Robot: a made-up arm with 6 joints. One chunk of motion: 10 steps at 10 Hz.
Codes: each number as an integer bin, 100 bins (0 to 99) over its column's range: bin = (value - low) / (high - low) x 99, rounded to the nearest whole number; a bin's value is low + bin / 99 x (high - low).
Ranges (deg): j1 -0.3..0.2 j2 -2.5..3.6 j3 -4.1..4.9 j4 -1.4..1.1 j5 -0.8..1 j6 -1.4..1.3
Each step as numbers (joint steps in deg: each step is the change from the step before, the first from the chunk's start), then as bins.
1 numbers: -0.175 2.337 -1.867 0.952 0.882 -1.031
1 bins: 25 79 25 93 93 14
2 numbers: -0.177 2.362 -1.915 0.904 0.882 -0.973
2 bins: 24 79 24 91 93 16
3 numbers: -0.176 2.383 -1.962 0.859 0.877 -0.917
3 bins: 25 79 24 89 92 18
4 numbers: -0.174 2.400 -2.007 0.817 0.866 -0.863
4 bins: 25 80 23 88 92 20
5 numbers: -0.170 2.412 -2.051 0.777 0.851 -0.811
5 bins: 26 80 23 86 91 22
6 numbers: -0.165 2.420 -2.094 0.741 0.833 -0.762
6 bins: 27 80 22 85 90 23
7 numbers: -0.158 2.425 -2.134 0.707 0.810 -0.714
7 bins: 28 80 22 83 89 25
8 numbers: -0.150 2.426 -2.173 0.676 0.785 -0.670
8 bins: 30 80 21 82 87 27
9 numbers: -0.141 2.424 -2.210 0.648 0.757 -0.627
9 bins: 31 80 21 81 86 28
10 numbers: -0.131 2.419 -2.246 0.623 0.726 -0.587
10 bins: 33 80 20 80 84 30
